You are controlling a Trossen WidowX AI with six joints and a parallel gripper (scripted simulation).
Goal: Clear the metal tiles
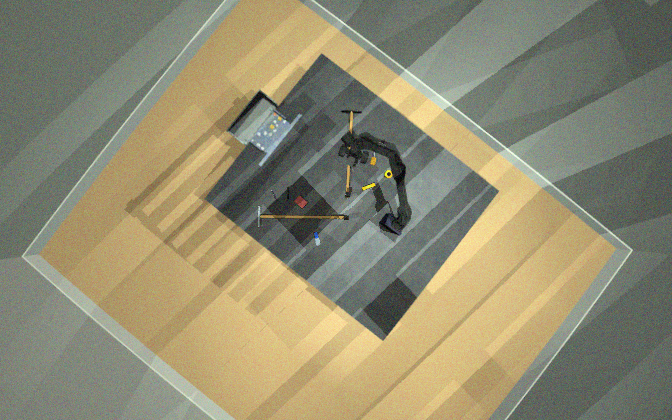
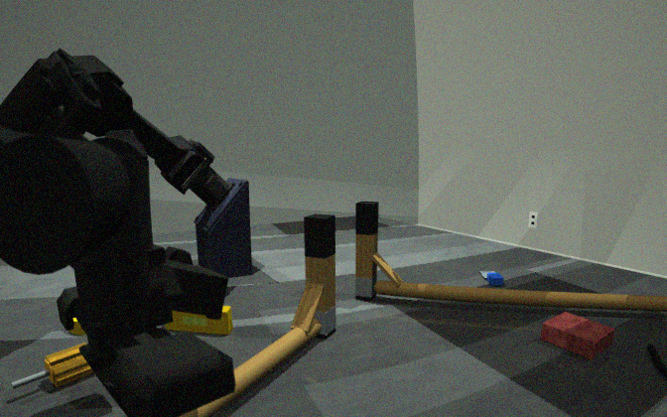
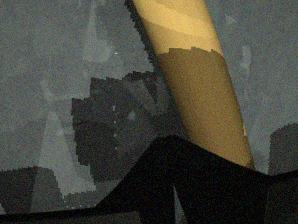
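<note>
My gripper tip is now 30 mm short of the scraper, 10 mm to the left of it and 50 mm below it. Round my gripper tip: yellow-handled screwdriver (130 mm behind, 70 mm to the right); then yellow tape ring (260 mm behind, 50 mm to the right); then yellow level (200 mm behind, 100 mm to the left, 10 mm above).
</note>
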